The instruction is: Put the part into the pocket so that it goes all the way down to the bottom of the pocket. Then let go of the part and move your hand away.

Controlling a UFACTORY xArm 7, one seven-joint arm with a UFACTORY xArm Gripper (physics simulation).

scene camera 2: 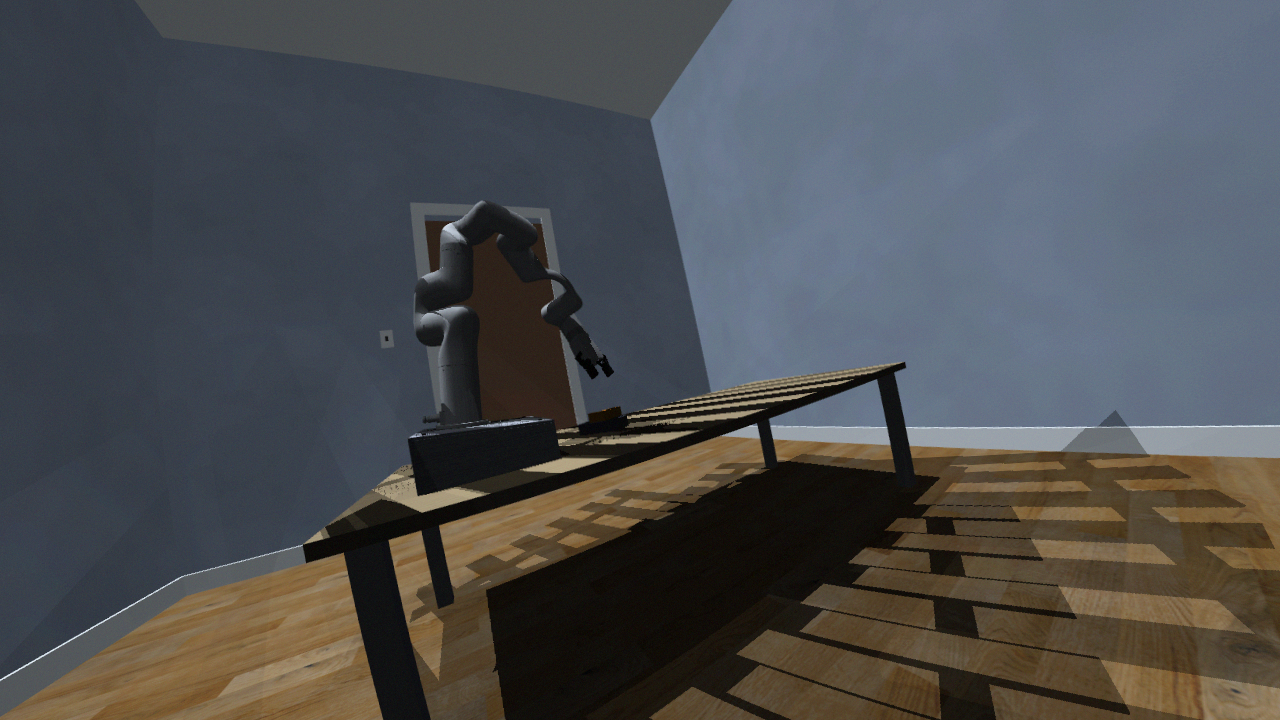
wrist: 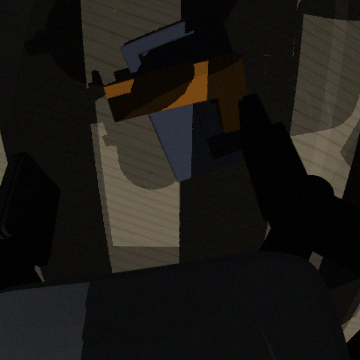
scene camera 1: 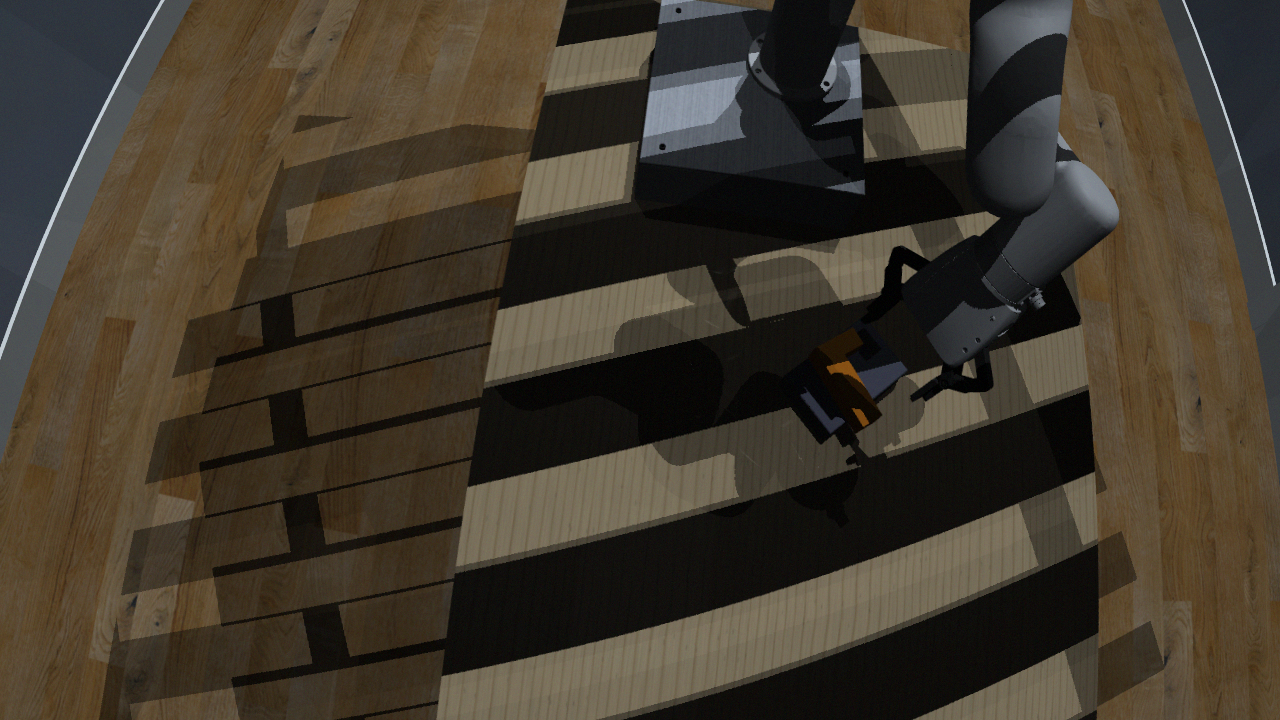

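Seen in the pictures: gripper, fingertip midpoint: point(scene camera 2: 603, 375) point(wrist: 134, 146) point(scene camera 1: 892, 357); arm's base, origin of the base link: point(scene camera 2: 463, 426) point(scene camera 1: 791, 66).
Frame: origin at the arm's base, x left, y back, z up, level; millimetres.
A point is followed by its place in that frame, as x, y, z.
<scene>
The orange part point(scene camera 1: 841, 368) {85, -420, -44} point(scene camera 2: 605, 413) {56, -408, -52} point(wrist: 200, 85) {86, -417, -44} is an angular piece with a short leg at one end. It lies across the dark blue-grey block point(scene camera 1: 887, 377) {156, -410, -74} point(wrist: 175, 140) {145, -414, -74} that has the pocket, and its body shows above the block's surfaces. Block surfaces show on both sides of it. Shadow hides the pocket floor, so I cannot tell how deep the part sits. My gripper point(scene camera 1: 890, 358) {108, -446, 69} point(scene camera 2: 600, 371) {108, -446, 69} point(wrist: 134, 146) {108, -446, 69} is open and empty. In the second scene view it hangs tilted above the part, apart from it.
The block stands on the wooden table point(scene camera 1: 554, 528) {-220, -640, -110} point(scene camera 2: 716, 409) {-102, -721, -110}, which is striped with strong shadows. The arm's metal base box point(scene camera 1: 698, 107) {-121, -98, -10} point(scene camera 2: 483, 456) {-190, -35, -65} stands on the same table, behind the block in the first scene view.
</scene>
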